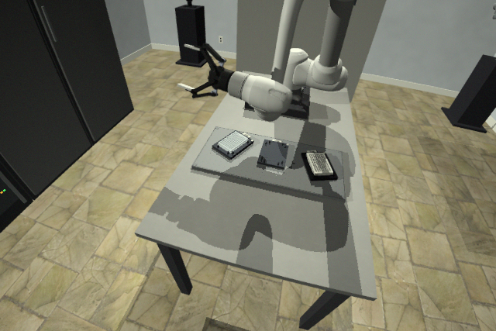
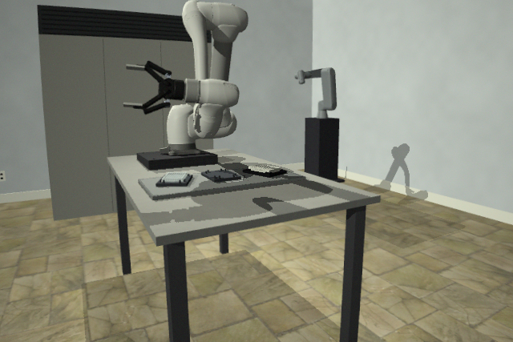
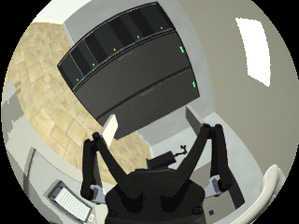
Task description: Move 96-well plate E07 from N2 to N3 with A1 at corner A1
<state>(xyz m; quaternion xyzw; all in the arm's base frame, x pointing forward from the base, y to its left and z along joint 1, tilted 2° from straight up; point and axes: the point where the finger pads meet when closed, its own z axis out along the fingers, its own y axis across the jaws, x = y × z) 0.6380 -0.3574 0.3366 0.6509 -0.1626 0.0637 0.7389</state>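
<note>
The plate nest N2 is 60 mm behind my hand, 180 mm to the left of it and 380 mm below it. Also, from my hand: landing nest N3: 60 mm behind, 370 mm to the left, 380 mm below.
</note>
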